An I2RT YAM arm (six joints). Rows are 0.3 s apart.
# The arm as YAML. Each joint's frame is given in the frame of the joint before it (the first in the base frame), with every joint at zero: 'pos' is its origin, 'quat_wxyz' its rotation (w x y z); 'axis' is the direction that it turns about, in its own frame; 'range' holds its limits. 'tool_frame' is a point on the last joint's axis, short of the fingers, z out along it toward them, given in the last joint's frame.
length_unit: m
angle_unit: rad
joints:
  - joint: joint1
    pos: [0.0, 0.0, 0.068]
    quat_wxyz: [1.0, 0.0, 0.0, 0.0]
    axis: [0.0, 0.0, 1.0]
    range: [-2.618, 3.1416]
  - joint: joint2
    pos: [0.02, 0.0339, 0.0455]
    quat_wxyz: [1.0, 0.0, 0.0, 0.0]
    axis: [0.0, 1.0, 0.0]
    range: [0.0, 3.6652]
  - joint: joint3
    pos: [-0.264, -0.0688, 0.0]
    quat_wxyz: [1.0, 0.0, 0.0, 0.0]
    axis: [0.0, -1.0, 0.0]
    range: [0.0, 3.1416]
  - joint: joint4
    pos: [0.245, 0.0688, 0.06]
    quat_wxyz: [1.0, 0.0, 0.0, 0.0]
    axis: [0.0, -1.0, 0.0]
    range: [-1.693, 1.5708]
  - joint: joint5
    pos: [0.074, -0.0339, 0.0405]
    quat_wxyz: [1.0, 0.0, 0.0, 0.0]
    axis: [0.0, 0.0, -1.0]
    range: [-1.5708, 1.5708]
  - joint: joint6
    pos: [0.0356, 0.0, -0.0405]
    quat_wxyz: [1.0, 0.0, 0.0, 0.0]
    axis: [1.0, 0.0, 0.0]
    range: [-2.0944, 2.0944]
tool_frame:
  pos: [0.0, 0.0, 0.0]
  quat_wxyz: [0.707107, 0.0, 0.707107, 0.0]
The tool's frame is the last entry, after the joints.
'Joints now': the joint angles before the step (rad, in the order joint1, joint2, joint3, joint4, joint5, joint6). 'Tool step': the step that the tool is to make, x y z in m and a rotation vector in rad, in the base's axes. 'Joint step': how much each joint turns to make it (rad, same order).
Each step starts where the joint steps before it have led.
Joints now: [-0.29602, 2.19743, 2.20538, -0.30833, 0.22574, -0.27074]
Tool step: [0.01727, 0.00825, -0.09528, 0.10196, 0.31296, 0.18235]
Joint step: [0.01397, 0.10518, -0.08116, -0.13337, -0.15412, -0.06758]
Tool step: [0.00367, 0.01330, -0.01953, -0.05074, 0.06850, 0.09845]
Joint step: [0.02443, 0.01272, -0.03956, 0.00586, -0.01897, -0.09832]
